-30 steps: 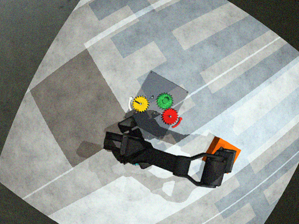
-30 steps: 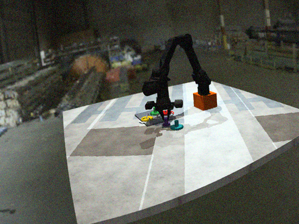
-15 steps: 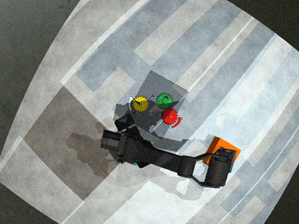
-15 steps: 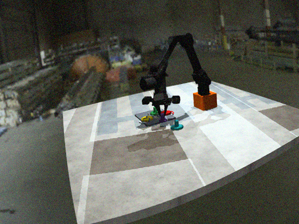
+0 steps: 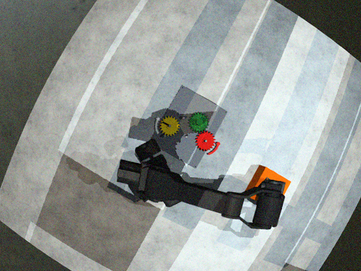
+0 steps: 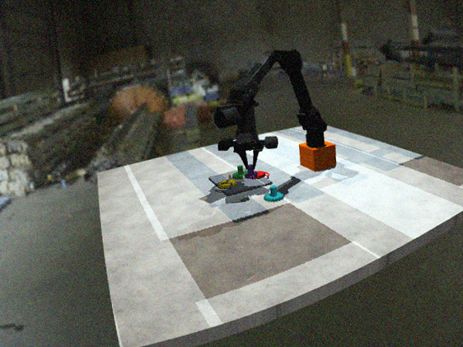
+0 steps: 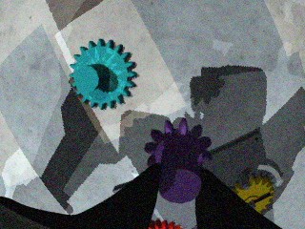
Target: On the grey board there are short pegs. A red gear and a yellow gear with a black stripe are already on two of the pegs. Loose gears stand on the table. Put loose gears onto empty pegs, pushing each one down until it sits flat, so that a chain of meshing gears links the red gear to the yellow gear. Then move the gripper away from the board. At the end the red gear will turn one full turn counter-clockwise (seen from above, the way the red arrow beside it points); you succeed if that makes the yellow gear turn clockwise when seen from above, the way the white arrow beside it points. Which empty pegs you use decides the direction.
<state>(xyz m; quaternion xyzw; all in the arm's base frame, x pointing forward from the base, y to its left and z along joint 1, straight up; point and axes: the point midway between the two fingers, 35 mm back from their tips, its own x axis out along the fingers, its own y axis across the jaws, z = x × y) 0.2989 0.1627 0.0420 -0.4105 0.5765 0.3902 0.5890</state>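
The green gear is 18 cm to the right of my gripper tip, 7 cm below it and 1 cm ahead of it. The rest, counted from my gripper tip: purple gear 1 cm below; then yellow gear 11 cm to the right, 8 cm below, 7 cm ahead; then teal gear 8 cm below, 6 cm to the left, 6 cm behind.
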